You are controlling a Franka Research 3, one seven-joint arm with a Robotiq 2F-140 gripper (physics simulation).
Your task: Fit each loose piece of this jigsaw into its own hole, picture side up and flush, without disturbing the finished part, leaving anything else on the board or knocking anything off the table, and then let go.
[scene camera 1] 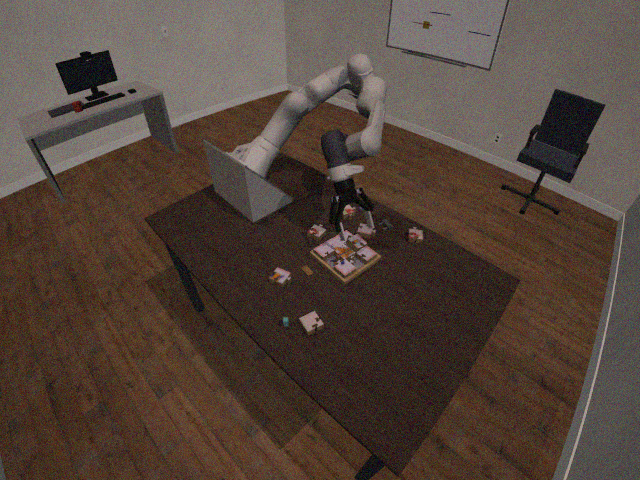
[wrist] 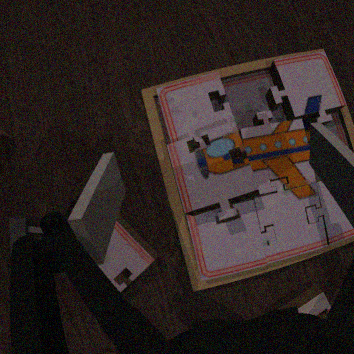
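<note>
My gripper (scene camera 1: 356,230) (wrist: 215,156) is open and empty above the back of the puzzle board (scene camera 1: 363,268) (wrist: 177,212); one finger is outside the rim and the other above the puzzle in the wrist view. An empty hole (wrist: 247,97) shows at the top middle there, and another (wrist: 342,122) partly shows at the right. The airplane-nose piece (wrist: 195,187) has a dark gap along its lower edge; whether it is flush is unclear. Loose pieces (scene camera 1: 316,230) (scene camera 1: 349,210) (scene camera 1: 366,229) (scene camera 1: 415,234) (scene camera 1: 280,275) (scene camera 1: 311,322) lie around the board. A white piece (wrist: 125,255) lies beyond the left finger.
A small teal block (scene camera 1: 285,321) is near the front-left table edge. A flat tan rectangle (scene camera 1: 307,270) lies left of the board. A dark grey object (scene camera 1: 385,224) lies behind it. A grey angled panel (scene camera 1: 232,183) stands by the arm's base.
</note>
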